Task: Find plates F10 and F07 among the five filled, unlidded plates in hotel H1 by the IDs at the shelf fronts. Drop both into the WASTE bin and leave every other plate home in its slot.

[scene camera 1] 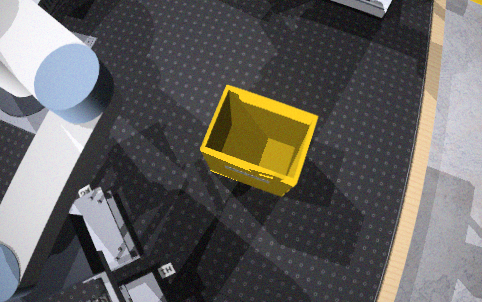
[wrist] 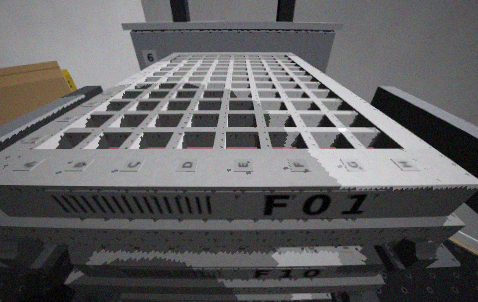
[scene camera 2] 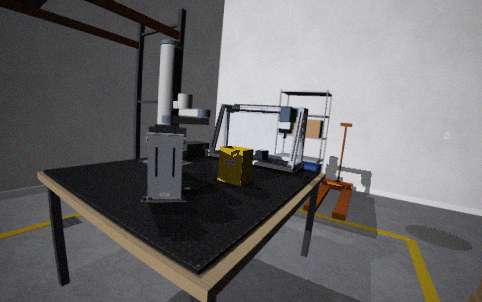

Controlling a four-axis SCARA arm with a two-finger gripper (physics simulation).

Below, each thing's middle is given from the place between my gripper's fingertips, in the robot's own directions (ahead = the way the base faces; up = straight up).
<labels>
Now: the plate F01 (wrist: pixel 201 149) 2 cm to the left of my hand, 1 cm behind it and 1 cm above it. Round my hand: plate F10 (wrist: pixel 94 266): 2 cm to the left, 1 cm below, 1 cm behind; then grey platform (scene camera 1: pixel 102 226): 19 cm below, 15 cm to the left, 15 cm behind.
</labels>
